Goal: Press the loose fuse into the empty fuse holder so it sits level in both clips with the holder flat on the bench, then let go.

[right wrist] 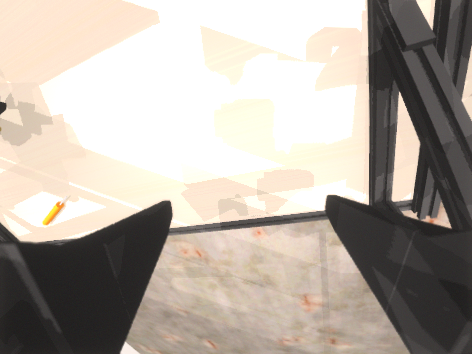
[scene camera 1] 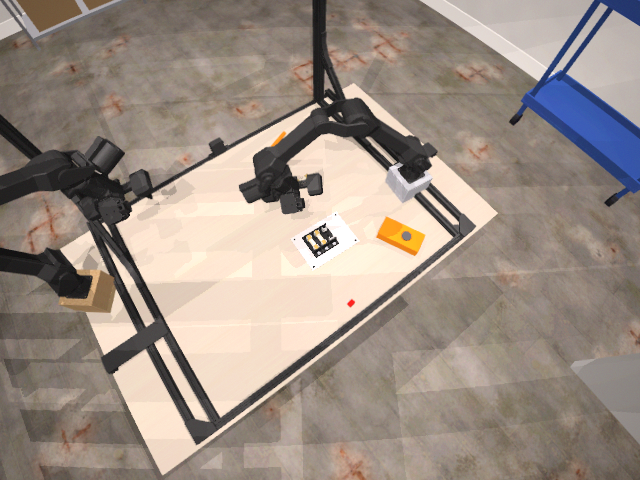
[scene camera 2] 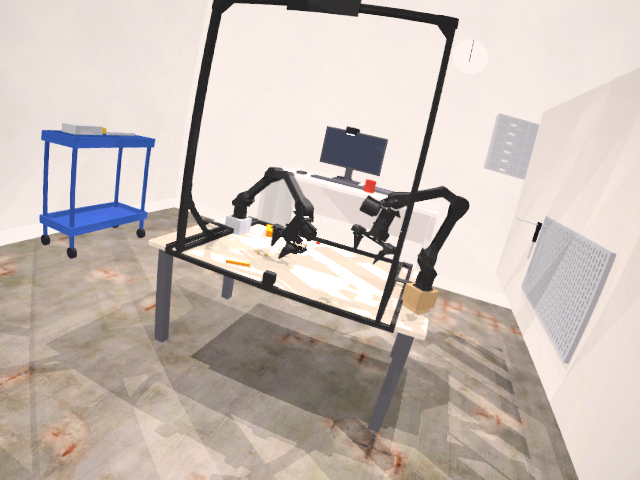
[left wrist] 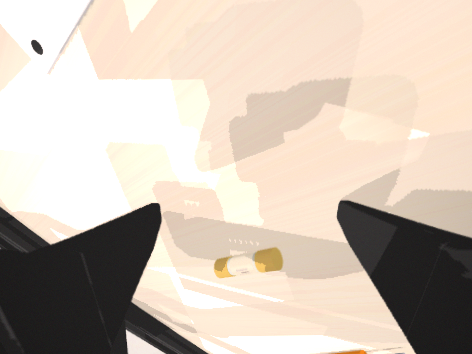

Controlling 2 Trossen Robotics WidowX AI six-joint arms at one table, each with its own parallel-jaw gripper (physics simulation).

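Frame: origin at the left arm's base, x up, y ahead, z left, level; millimetres.
Seen in the pictures: left gripper, fingertip midpoint: (scene camera 1: pixel 300 194) (scene camera 2: pixel 274 252) (left wrist: pixel 250 210); right gripper, fingertip midpoint: (right wrist: pixel 249 204) (scene camera 1: pixel 137 204) (scene camera 2: pixel 363 258); left arm's base, link origin: (scene camera 1: pixel 411 172) (scene camera 2: pixel 239 217); right arm's base, link origin: (scene camera 1: pixel 79 286) (scene camera 2: pixel 422 287).
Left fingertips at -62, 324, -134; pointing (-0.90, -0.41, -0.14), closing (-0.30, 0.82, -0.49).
Offsets run from my left fingertips to a thing's top centre, as dx, dy, dz. "spot": to the spot under its first point.
The loose fuse @[-1, -34, -53] (left wrist: pixel 241 265), a pale tube with two brass caps, lies on the bench below and between the left fingertips in the left wrist view. My left gripper (left wrist: pixel 250 210) (scene camera 2: pixel 278 250) is open and empty above it. In scene camera 1 the left arm largely hides that spot. Black fuse holders stand side by side on a white plate @[spot: -13, -55, +185] (scene camera 1: pixel 345 233); two hold fuses, and the rightmost holder @[spot: -4, -10, +165] (scene camera 1: pixel 329 233) looks empty. A corner of the plate shows at the upper left of the left wrist view. My right gripper (right wrist: pixel 249 204) (scene camera 2: pixel 366 254) is open, empty and raised near the table's edge.
An orange screwdriver @[-2, -15, -231] (scene camera 1: pixel 279 139) (scene camera 2: pixel 237 262) (right wrist: pixel 54 212) lies near the table edge behind the left arm in scene camera 1. An orange block @[+19, -193, +281] (scene camera 1: pixel 392 230) (scene camera 2: pixel 269 230) with a grey disc lies right of the plate. A small red block @[-6, +46, +376] (scene camera 1: pixel 351 303) lies near the lower edge.
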